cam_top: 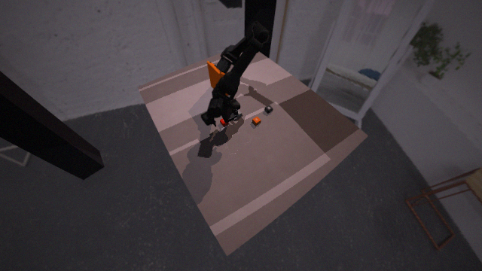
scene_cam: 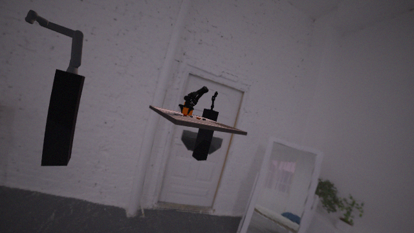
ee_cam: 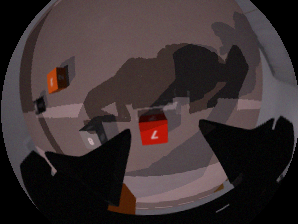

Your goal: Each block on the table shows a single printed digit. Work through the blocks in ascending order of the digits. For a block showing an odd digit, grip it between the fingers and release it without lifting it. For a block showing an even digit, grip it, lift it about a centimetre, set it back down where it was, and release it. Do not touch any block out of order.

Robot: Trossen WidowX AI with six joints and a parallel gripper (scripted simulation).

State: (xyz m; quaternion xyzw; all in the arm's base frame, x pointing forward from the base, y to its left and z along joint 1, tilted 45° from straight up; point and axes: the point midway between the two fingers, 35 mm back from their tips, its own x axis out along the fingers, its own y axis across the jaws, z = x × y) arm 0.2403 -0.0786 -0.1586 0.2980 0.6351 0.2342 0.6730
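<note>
Right now the red block is 10 mm behind my gripper tip, 10 mm to the left of it and 10 mm below it. Round my gripper tip: orange block 100 mm ahead, 150 mm to the left, 10 mm below.
</note>
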